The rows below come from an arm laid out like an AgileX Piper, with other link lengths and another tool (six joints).
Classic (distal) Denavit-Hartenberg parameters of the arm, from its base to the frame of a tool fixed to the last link. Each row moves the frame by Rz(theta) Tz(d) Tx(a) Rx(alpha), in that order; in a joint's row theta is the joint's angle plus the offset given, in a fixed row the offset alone. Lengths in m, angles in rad.
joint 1: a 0  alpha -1.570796  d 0.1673  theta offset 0
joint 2: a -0.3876  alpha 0  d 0  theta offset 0.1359
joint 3: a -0.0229  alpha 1.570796  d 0  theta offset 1.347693
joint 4: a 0  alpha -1.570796  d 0.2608  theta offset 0
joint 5: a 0  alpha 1.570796  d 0  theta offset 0
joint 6: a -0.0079  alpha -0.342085  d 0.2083  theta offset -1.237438
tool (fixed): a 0  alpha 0  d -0.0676  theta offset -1.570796
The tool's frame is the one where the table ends.
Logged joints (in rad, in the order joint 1, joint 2, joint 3, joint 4, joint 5, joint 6), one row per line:
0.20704, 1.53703, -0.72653, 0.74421, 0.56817, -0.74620
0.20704, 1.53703, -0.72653, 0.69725, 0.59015, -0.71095
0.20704, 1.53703, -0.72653, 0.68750, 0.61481, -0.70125
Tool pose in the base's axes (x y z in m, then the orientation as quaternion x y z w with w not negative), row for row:
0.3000, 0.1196, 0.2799, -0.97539, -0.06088, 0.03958, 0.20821
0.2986, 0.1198, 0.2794, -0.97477, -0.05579, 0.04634, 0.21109
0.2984, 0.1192, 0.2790, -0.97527, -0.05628, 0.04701, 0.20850
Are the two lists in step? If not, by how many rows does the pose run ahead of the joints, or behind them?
The pose runs 2 rows ahead of the joints: the pose in row i belongs to the joints in row i + 2.
